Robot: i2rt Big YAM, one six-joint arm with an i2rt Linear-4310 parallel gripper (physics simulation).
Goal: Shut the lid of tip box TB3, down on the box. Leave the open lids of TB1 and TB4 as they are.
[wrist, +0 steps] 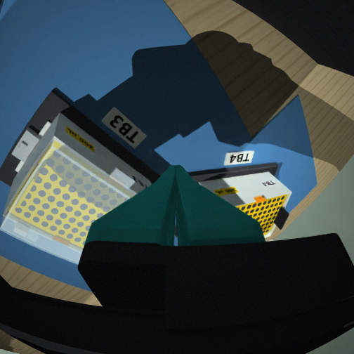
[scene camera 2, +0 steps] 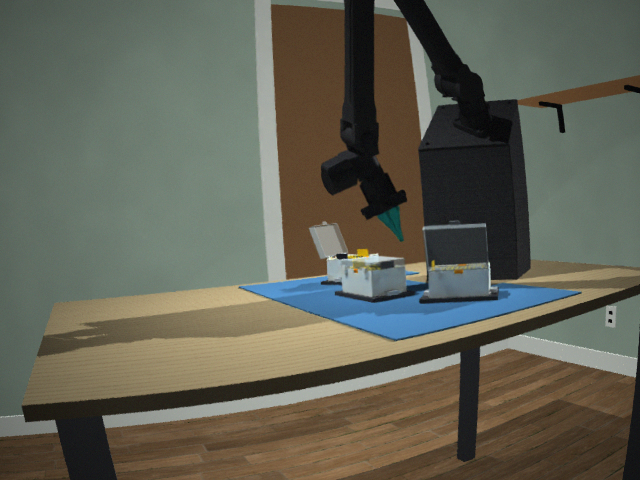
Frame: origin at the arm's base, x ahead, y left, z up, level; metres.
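Seen in the pictures: gripper, fingertip midpoint: point(scene camera 2: 402, 241); arm's base, link origin: point(scene camera 2: 478, 125).
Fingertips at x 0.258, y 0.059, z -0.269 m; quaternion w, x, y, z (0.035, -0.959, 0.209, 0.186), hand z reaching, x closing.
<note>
Offsets run from my fingertips to a thing's top centre. "pt": to the spot under its first point. Level surfaces: height alone.
Tip box TB3 {dz -0.029, dx +0.067, dy +0.020 m} point(scene camera 2: 373, 281) point(wrist: 95, 145) stands at the middle of the mat. Its clear lid {pt dz -0.031, dx +0.070, dy +0.082 m} point(scene camera 2: 385, 261) point(wrist: 75, 192) lies flat over the yellow tip rack, down on the box. Tip box TB4 {dz -0.041, dx +0.036, dy -0.233 m} point(scene camera 2: 334, 269) point(wrist: 257, 184) stands behind it, its lid {pt dz -0.007, dx +0.089, dy -0.300 m} point(scene camera 2: 329, 241) open and leaning back. The box at the right, taken as TB1 {pt dz -0.077, dx -0.030, dy +0.218 m} point(scene camera 2: 459, 285), has its lid point(scene camera 2: 454, 243) standing upright. My gripper point(scene camera 2: 402, 240) point(wrist: 175, 174) is shut and empty, with its teal fingertips above TB3 and apart from it. The fingers hide part of TB3 and TB4 in the wrist view.
The boxes stand on dark bases on a blue mat {dz -0.107 m} point(scene camera 2: 398, 328) point(wrist: 90, 45) on the wooden table {dz -0.110 m} point(scene camera 2: 206, 356) point(wrist: 225, 20). The arm's black pedestal point(scene camera 2: 467, 201) stands behind TB1. A wall shelf point(scene camera 2: 584, 91) is at the right.
</note>
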